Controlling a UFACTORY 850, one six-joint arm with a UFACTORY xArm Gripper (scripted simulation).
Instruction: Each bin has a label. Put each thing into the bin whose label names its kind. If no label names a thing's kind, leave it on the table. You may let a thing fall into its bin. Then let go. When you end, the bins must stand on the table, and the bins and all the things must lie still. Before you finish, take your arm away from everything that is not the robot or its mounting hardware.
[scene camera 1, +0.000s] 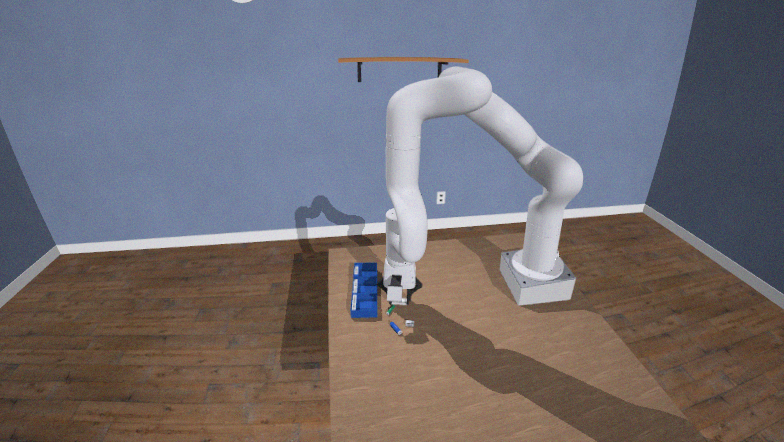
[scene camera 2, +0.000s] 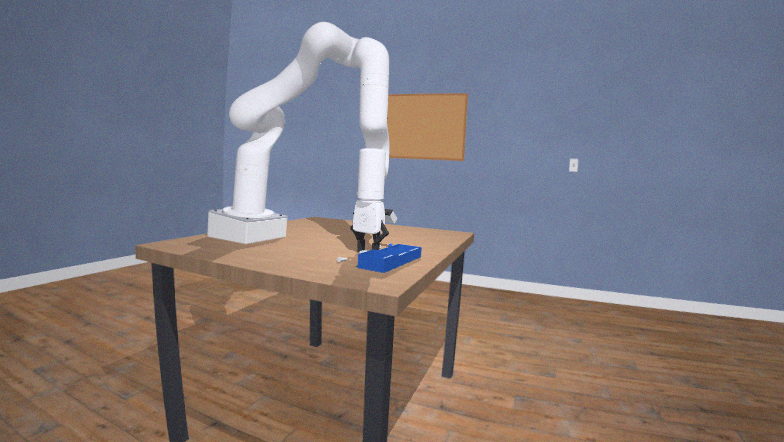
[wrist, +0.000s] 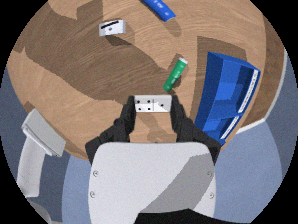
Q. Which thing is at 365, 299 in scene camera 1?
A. A joined blue bins.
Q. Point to a joined blue bins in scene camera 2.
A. At 383, 260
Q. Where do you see my gripper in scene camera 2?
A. At 368, 253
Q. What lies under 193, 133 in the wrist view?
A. My gripper.
